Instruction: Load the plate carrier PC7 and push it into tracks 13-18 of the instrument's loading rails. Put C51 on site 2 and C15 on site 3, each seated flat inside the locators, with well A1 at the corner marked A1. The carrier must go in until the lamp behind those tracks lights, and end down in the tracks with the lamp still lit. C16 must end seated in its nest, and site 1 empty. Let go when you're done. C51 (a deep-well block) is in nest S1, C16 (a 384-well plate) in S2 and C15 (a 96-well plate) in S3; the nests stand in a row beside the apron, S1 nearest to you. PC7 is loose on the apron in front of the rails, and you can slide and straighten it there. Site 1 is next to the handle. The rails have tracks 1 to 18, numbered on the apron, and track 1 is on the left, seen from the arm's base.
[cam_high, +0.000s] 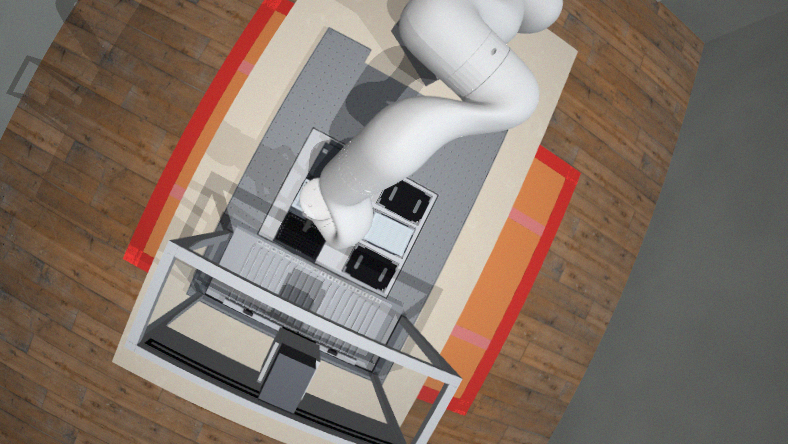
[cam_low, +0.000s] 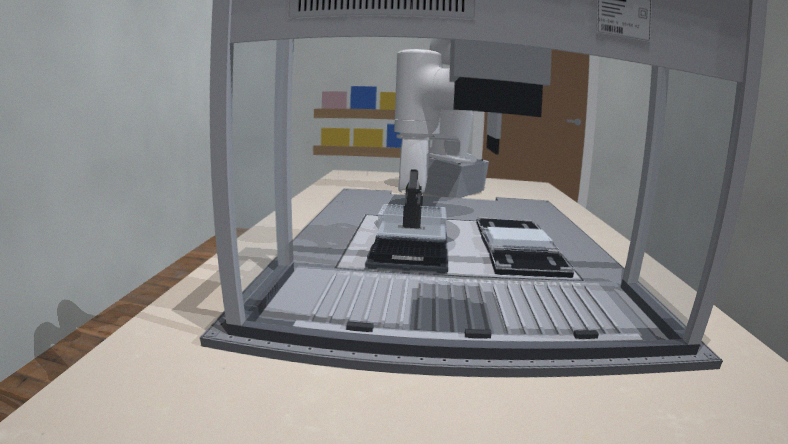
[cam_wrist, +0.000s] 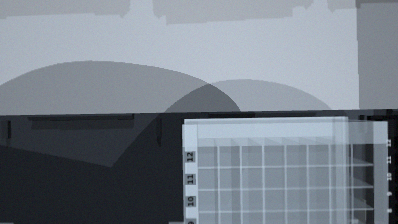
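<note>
Now: the plate carrier PC7 1 cm behind my hand and 4 cm below it. The rest, counted from my hand: deep-well block C51: 1 cm below; plate C16: 4 cm behind, 21 cm to the left, 3 cm below; black plate C15: 10 cm ahead, 1 cm to the left, 4 cm below.
</note>
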